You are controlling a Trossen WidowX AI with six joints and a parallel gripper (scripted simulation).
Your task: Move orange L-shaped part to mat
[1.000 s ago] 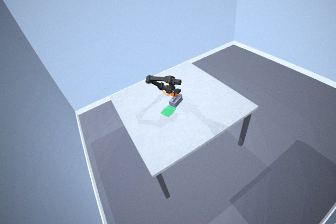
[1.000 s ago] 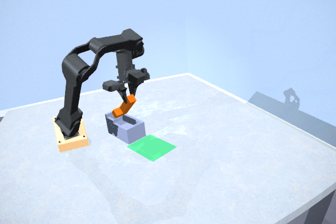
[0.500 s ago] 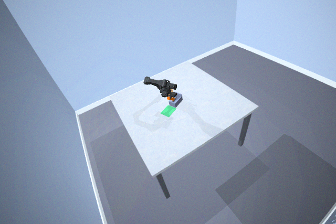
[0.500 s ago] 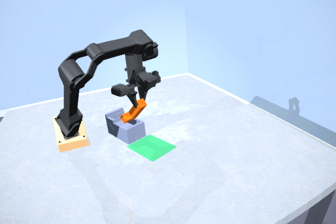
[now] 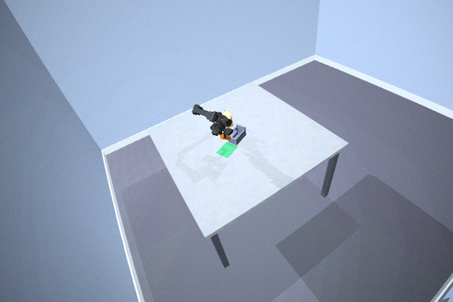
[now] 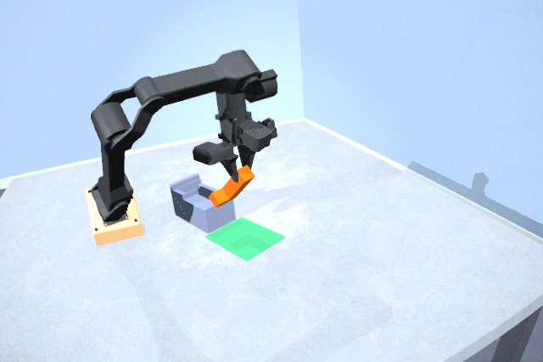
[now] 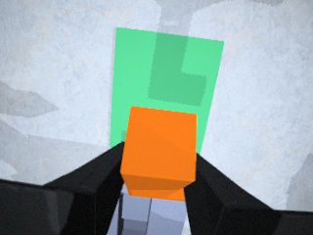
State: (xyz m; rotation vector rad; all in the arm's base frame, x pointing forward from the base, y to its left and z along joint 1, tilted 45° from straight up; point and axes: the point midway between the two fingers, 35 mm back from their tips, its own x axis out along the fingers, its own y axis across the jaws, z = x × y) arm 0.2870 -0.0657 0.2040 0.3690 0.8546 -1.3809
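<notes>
Right now my gripper tip is 10 mm past the green mat, 10 mm to the right of it and 170 mm above it. Round my gripper tip: orange l-shaped part 20 mm behind, 30 mm to the left, 30 mm below.
</notes>
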